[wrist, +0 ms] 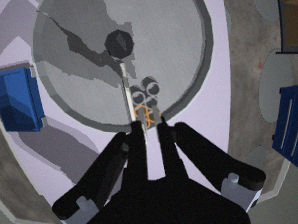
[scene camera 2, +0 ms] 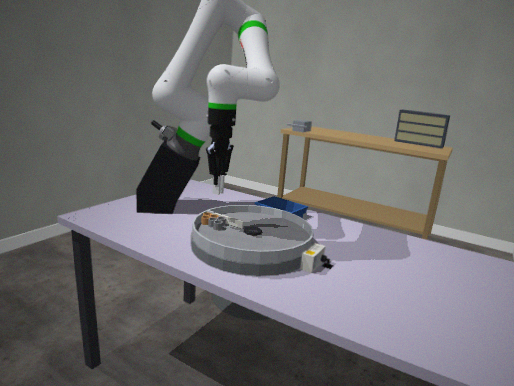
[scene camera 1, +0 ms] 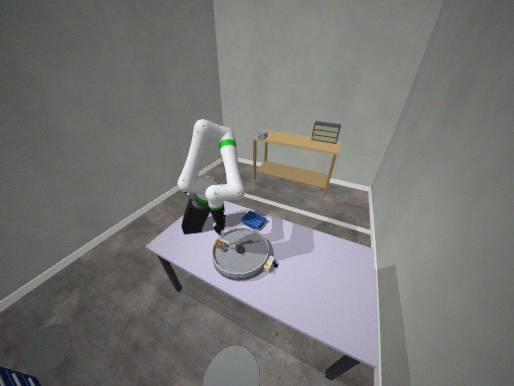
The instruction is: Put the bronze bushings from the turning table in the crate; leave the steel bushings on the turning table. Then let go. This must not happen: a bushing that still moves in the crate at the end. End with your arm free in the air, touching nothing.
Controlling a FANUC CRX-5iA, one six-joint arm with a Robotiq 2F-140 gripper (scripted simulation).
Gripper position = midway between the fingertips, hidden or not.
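Note:
A round grey turning table (wrist: 82, 54) is there for me to see. I also see my gripper, at (scene camera 2: 217, 193) and again at (wrist: 148, 114).

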